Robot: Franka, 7 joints.
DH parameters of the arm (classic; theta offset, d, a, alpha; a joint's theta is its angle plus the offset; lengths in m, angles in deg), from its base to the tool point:
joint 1: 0 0.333 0 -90
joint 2: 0 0 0 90
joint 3: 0 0.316 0.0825 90
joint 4: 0 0 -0.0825 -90
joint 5: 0 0.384 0 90
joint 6: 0 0 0.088 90
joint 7: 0 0.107 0 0
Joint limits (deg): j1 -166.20..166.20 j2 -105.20..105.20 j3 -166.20..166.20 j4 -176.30..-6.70 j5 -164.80..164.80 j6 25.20..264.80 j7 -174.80..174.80
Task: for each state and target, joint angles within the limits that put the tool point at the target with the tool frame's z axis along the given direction. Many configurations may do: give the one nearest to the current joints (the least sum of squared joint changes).
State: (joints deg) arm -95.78 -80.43 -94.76 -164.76 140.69 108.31 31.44
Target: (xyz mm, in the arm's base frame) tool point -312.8 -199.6 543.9 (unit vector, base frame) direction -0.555 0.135 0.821
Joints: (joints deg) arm -65.74 -88.20 -69.17 -157.72 143.26 85.42 31.44
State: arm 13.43 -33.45 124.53 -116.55 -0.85 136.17 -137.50
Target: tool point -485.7 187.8 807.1 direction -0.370 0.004 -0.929
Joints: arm 23.14 0.55 134.48 -67.31 7.53 87.23 -137.50
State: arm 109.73 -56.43 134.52 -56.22 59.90 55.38 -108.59
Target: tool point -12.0 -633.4 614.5 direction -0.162 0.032 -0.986
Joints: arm 140.15 -44.33 91.39 -66.30 36.92 76.19 -108.59
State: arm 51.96 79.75 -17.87 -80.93 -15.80 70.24 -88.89
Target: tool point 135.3 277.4 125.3 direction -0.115 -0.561 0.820
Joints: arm 70.29 53.16 -1.03 -118.81 -12.50 27.17 -88.89
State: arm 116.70 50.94 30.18 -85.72 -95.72 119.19 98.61
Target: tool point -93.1 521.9 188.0 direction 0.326 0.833 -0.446
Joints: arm 92.10 21.83 8.15 -128.17 -132.94 138.58 98.61
